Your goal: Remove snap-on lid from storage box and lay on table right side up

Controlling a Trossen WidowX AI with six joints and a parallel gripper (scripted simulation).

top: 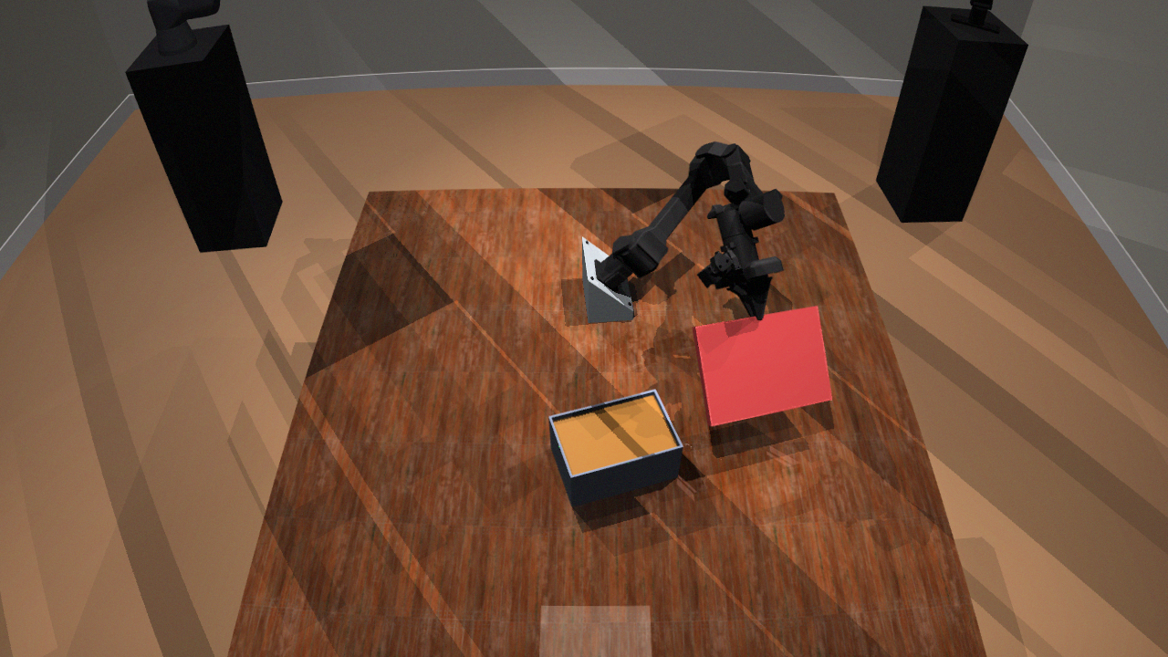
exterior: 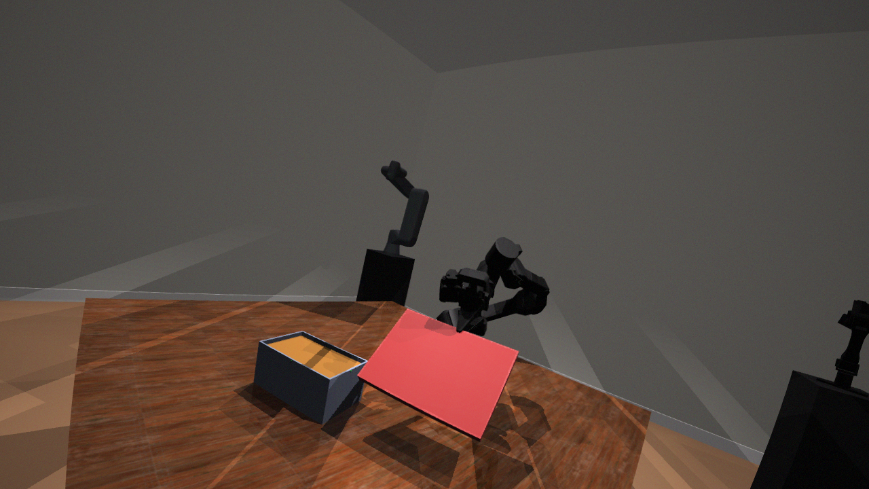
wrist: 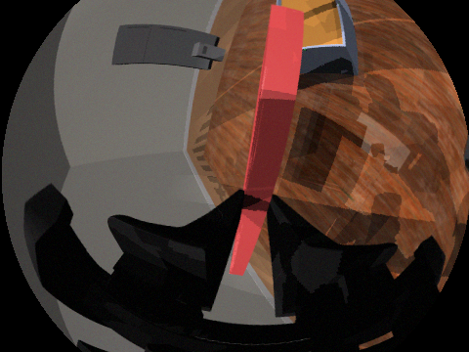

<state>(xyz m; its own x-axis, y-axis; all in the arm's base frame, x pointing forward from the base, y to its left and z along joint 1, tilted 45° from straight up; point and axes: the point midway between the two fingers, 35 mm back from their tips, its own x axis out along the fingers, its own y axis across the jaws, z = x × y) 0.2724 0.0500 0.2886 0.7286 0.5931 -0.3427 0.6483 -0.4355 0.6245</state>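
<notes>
Now: the red lid 60 mm ahead of my gripper tip, 50 mm below it and 10 mm to the left of it. Round my gripper tip: storage box 270 mm to the right, 180 mm below, 130 mm ahead.
</notes>
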